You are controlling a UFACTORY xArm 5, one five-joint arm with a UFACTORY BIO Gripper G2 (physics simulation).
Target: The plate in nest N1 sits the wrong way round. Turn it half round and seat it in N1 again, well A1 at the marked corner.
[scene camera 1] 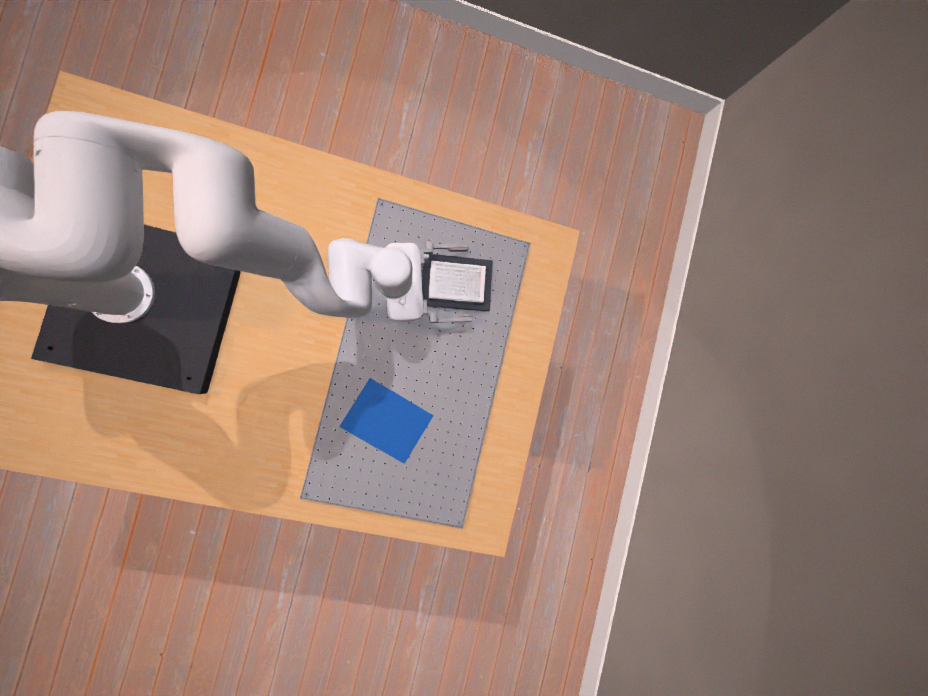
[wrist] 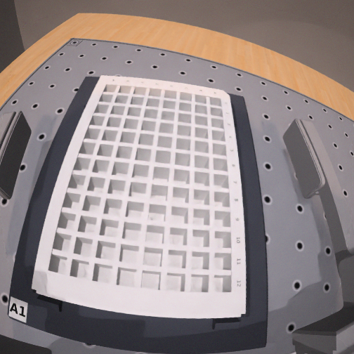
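Both scene camera 1 and the wrist view show a white well plate and my gripper. On the white well plate, (scene camera 1: 447,280) and (wrist: 146,217) are the same spot. On my gripper, (scene camera 1: 456,316) and (wrist: 314,171) are likewise the same spot.
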